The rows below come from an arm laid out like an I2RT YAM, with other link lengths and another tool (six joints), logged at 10 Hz.
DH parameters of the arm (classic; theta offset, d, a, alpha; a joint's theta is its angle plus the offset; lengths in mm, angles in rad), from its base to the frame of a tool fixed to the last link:
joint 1: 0 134.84 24.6 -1.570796
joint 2: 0 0 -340.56 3.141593
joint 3: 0.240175 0 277.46 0
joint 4: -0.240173 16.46 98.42 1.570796
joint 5: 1.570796 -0.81 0 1.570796
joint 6: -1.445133 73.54 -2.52 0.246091
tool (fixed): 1.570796 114.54 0 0
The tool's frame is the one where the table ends.
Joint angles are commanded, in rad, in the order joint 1, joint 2, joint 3, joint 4, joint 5, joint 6. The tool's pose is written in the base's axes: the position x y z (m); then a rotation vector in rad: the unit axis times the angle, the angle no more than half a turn. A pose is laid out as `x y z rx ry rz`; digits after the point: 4 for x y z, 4 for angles.
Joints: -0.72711, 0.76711, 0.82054, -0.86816, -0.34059, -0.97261
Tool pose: 0.1990 -0.0956 0.2424 -2.1134 1.4828 -0.7506
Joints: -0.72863, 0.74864, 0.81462, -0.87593, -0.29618, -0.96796
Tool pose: 0.1924 -0.1001 0.2397 -2.1213 1.5309 -0.7688
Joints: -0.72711, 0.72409, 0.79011, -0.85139, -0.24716, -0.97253
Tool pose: 0.1881 -0.1074 0.2354 -2.1400 1.5654 -0.8156
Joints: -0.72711, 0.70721, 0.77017, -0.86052, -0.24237, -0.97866
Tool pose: 0.1831 -0.1042 0.2278 -2.1490 1.5709 -0.8015
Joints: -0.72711, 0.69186, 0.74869, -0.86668, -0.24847, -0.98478
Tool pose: 0.1794 -0.0997 0.2202 -2.1548 1.5652 -0.7843
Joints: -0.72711, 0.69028, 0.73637, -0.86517, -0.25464, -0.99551
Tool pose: 0.1786 -0.0979 0.2155 -2.1651 1.5545 -0.7719
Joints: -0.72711, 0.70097, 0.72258, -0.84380, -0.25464, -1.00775
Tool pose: 0.1809 -0.1003 0.2110 -2.1786 1.5463 -0.7696
